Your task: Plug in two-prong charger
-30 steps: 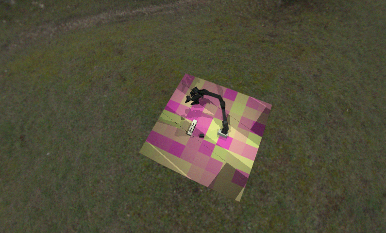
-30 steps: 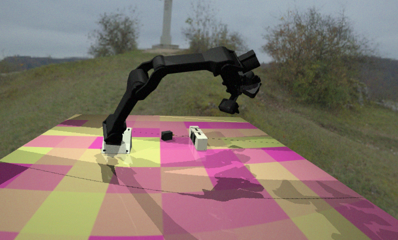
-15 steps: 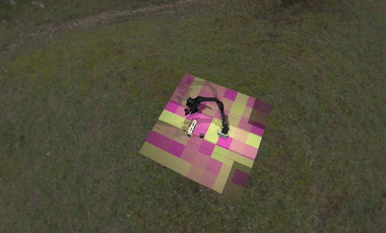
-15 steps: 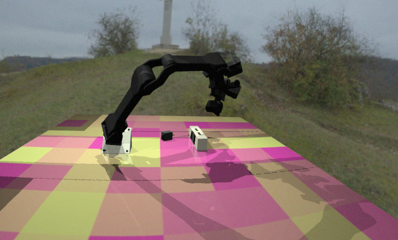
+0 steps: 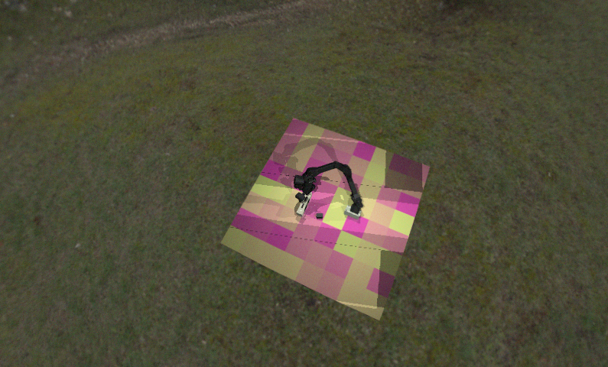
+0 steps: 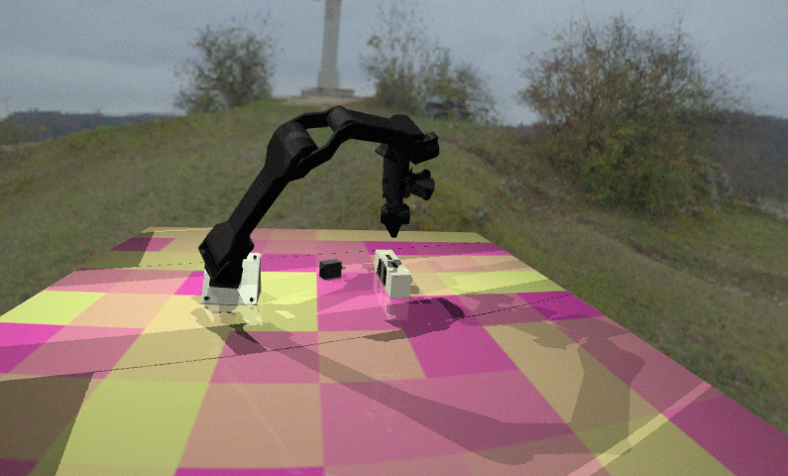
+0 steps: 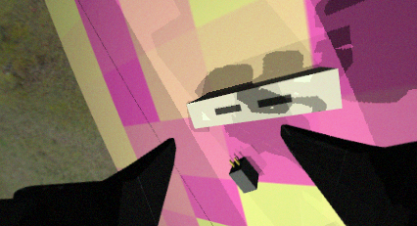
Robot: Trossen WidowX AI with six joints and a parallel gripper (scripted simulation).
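The dark charger lies 140 mm behind my gripper tip, 130 mm below it and 40 mm to the left of it.
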